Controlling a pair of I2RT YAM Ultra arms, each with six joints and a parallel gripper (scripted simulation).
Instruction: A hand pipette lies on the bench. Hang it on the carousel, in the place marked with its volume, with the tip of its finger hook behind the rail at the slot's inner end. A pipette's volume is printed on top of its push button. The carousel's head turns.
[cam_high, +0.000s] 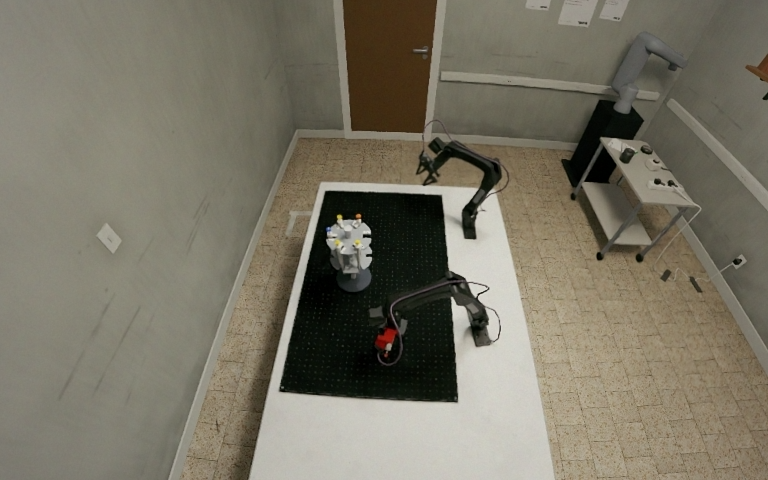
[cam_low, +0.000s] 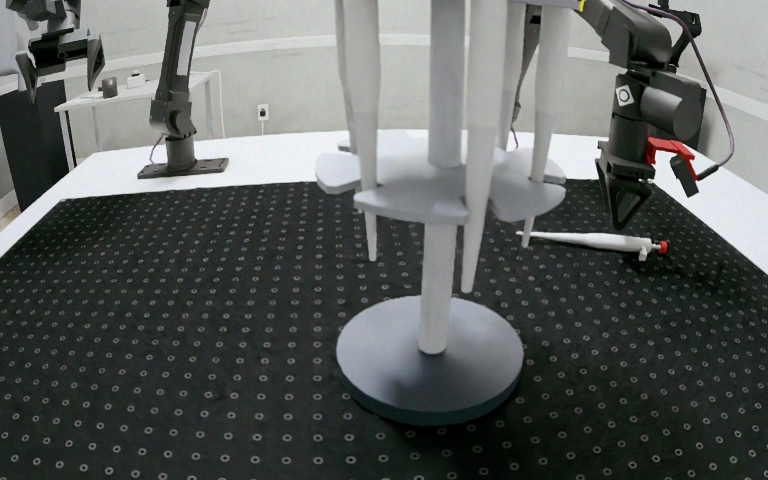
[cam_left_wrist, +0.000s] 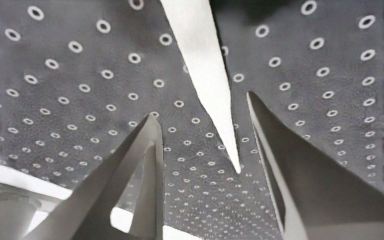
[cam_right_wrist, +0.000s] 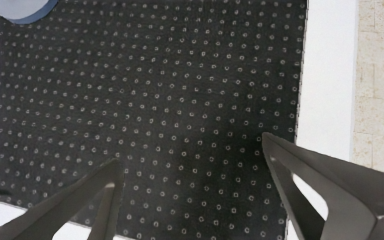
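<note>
Right now the white pipette is 4 cm below my left hand, 2 cm to the right of it and 1 cm ahead of it.
</note>
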